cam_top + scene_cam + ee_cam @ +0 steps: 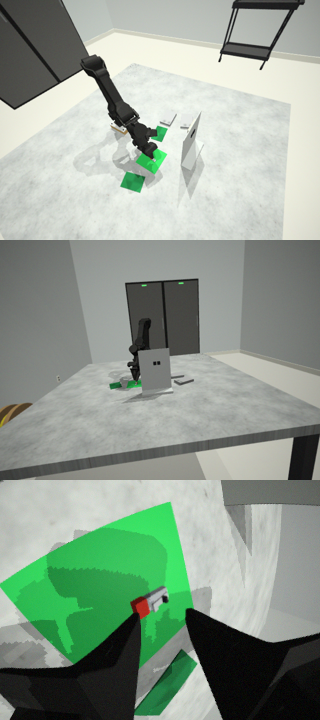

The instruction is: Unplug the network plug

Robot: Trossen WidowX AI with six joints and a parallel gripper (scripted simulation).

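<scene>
My gripper tip is now 10 mm past the green marked square and 20 mm above it. Also, from my gripper tip: white upright panel 120 mm ahead, 160 mm to the left, 80 mm above.
</scene>
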